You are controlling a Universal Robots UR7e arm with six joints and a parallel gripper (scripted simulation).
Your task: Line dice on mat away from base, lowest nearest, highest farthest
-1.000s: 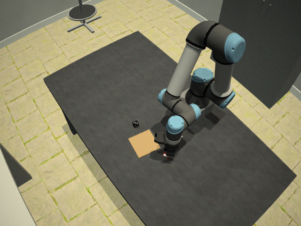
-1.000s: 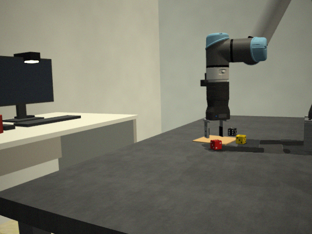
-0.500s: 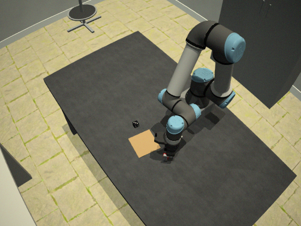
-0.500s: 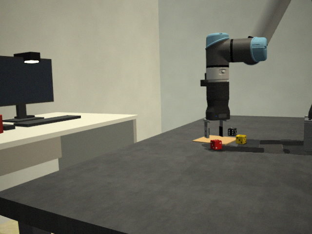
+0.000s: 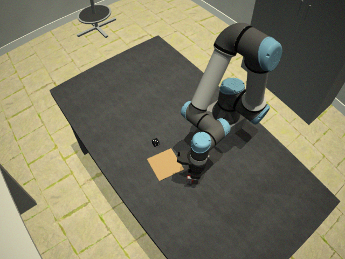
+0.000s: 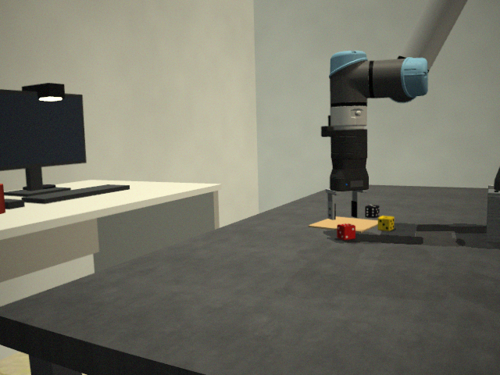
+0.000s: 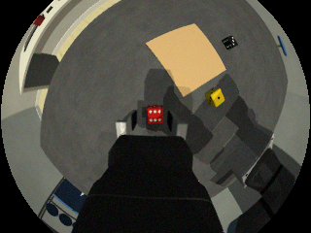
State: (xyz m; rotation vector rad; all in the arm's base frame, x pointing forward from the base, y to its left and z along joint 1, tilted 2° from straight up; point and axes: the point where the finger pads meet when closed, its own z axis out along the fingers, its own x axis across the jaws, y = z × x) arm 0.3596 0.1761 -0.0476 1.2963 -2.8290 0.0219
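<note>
My gripper is now 10 mm past the red die and 50 mm above it. Round my hand: tan mat (50 mm ahead, 140 mm to the right, 60 mm below); black die (20 mm ahead, 280 mm to the right, 50 mm below); yellow die (60 mm behind, 130 mm to the right, 50 mm below).
</note>
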